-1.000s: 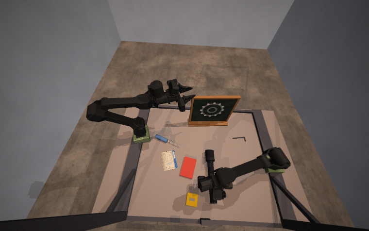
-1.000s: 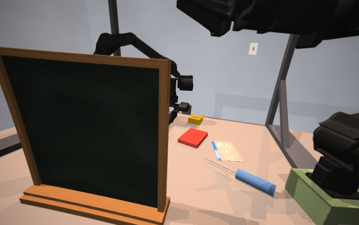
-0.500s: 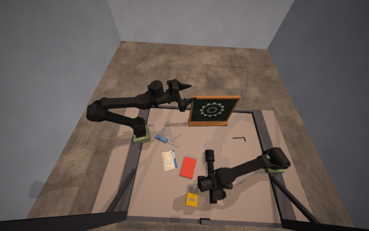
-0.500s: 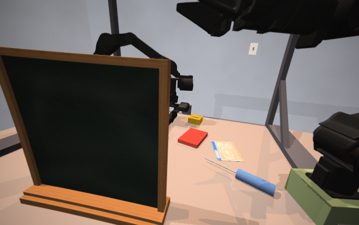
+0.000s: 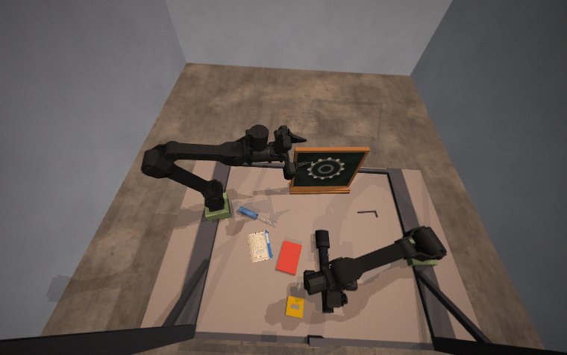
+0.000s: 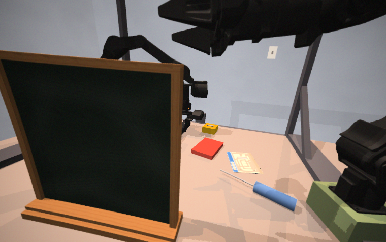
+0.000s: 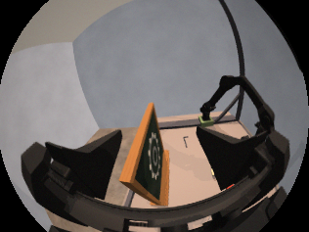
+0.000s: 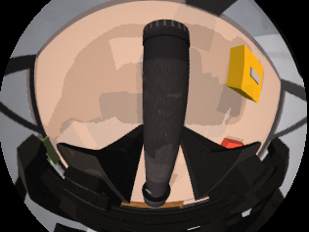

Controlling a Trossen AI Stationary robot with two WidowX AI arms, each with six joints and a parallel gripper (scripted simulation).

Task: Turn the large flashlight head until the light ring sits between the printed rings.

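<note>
My right gripper is now 10 cm past the yellow block, 10 cm to the right of it and 3 cm above it. The rest, counted from my right hand: red block (7 cm ahead, 16 cm to the left, 4 cm below); then printed card (8 cm ahead, 29 cm to the left, 5 cm below); then blue screwdriver (21 cm ahead, 33 cm to the left, 3 cm below).
</note>
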